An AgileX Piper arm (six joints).
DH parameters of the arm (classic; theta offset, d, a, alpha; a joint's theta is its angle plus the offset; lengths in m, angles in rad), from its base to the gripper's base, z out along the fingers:
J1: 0 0.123 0 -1.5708
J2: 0.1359 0 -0.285 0
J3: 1.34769 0 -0.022 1.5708
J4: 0 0.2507 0 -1.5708
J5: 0 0 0 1.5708
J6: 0 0.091 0 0
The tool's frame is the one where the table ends.
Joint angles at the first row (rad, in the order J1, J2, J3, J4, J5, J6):
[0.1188, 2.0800, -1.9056, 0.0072, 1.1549, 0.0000]
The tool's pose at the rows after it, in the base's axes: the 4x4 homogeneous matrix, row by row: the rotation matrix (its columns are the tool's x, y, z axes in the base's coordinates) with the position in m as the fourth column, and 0 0 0 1 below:
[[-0.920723 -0.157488 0.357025 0.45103], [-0.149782 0.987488 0.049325 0.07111], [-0.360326 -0.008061 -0.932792 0.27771], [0 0 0 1]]
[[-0.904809 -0.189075 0.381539 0.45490], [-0.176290 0.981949 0.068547 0.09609], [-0.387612 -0.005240 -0.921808 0.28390], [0 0 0 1]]
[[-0.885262 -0.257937 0.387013 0.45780], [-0.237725 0.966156 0.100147 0.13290], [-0.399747 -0.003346 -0.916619 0.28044], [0 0 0 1]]
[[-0.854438 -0.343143 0.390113 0.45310], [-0.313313 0.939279 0.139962 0.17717], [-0.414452 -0.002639 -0.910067 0.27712], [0 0 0 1]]
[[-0.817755 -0.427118 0.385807 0.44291], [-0.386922 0.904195 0.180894 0.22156], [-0.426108 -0.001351 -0.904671 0.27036], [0 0 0 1]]
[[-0.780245 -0.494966 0.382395 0.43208], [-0.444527 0.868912 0.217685 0.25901], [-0.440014 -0.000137 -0.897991 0.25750], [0 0 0 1]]
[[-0.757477 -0.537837 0.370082 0.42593], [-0.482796 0.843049 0.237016 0.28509], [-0.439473 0.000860 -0.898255 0.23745], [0 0 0 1]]
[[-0.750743 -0.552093 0.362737 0.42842], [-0.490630 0.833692 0.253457 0.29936], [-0.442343 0.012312 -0.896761 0.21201], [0 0 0 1]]
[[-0.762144 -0.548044 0.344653 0.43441], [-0.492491 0.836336 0.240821 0.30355], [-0.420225 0.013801 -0.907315 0.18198], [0 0 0 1]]
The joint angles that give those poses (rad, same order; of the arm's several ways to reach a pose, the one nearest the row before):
[0.1579, 2.0848, -1.9606, -0.0081, 1.1651, 0.0000]
[0.2107, 2.1143, -2.0314, -0.0138, 1.1772, 0.0221]
[0.2850, 2.1661, -2.1057, -0.0137, 1.1866, 0.0259]
[0.3751, 2.2096, -2.1674, -0.0137, 1.1887, 0.0266]
[0.4660, 2.2484, -2.2087, -0.0127, 1.1783, 0.0266]
[0.5420, 2.2821, -2.2169, -0.0118, 1.1373, 0.0266]
[0.5916, 2.3248, -2.2168, -0.0108, 1.0951, 0.0266]
[0.6099, 2.3784, -2.2169, 0.0000, 1.0381, 0.0278]
[0.6099, 2.4381, -2.2169, 0.0000, 1.0029, 0.0329]

